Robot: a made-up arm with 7 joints.
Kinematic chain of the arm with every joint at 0, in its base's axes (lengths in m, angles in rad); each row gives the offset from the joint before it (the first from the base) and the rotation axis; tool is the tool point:
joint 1: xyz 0 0 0.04 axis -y
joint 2: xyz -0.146 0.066 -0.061 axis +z
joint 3: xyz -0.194 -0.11 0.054 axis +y
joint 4: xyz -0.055 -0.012 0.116 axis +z
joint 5: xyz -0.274 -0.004 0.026 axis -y
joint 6: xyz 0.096 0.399 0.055 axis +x
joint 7: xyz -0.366 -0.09 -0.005 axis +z
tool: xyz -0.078 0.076 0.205
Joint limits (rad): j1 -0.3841..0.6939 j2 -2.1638..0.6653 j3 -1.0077..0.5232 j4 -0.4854..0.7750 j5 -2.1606..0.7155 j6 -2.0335..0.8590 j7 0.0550..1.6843
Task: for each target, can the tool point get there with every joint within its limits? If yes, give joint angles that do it. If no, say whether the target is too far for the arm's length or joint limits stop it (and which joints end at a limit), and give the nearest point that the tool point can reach.
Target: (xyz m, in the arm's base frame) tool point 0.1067 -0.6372 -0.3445
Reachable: no: joint limits stop it (at a limit: joint 1, joint 2, joint 4, joint 7) | nearest point 0.0746 -0.5930 -0.4960 | short by 0.161 m
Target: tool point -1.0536 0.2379 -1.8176
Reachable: no: too far | nearest point -0.6927 0.1682 -1.0765 | short by 0.827 m
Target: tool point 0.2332 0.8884 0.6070
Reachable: yes | joints 0.2340 -1.9114 0.2798 0.2227 0.3668 -1.0411 1.3430
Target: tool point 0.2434 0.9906 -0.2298
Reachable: yes | joints 0.5626 -1.8504 -0.8390 0.2997 0.0925 0.4630 0.2589
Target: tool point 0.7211 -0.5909 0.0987
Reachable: no: joint limits stop it (at a limit: joint 1, joint 2, joint 3, joint 4, joint 6, joint 7) | nearest point 0.5728 -0.2431 0.3054 | short by 0.431 m
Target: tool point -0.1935 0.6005 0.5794
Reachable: yes | joints 0.2662 -0.4887 0.3679 -0.2147 -1.1958 -1.6188 1.0593
